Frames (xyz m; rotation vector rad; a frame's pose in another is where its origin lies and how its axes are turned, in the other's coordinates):
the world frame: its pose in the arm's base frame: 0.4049 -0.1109 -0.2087 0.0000 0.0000 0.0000
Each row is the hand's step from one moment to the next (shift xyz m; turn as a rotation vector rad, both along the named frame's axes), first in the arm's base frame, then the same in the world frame.
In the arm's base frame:
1: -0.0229 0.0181 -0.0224 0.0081 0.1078 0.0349
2: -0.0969 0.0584 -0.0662 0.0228 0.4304 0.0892
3: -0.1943 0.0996 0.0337 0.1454 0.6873 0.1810
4: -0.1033 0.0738 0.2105 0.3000 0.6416 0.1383
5: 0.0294 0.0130 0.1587 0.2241 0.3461 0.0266
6: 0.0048 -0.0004 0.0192 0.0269 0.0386 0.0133
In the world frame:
1: -0.0229 0.0181 -0.0224 0.0081 0.1078 0.0349
2: -0.0969 0.0584 -0.0662 0.0228 0.4304 0.0892
3: -0.1943 0.0996 0.0337 0.1454 0.6873 0.1810
4: -0.1033 0.0738 0.2105 0.3000 0.6416 0.1383
5: 0.0294 0.0130 0.1587 0.2241 0.3461 0.0266
6: 0.0048 -0.0004 0.0192 0.0269 0.0386 0.0133

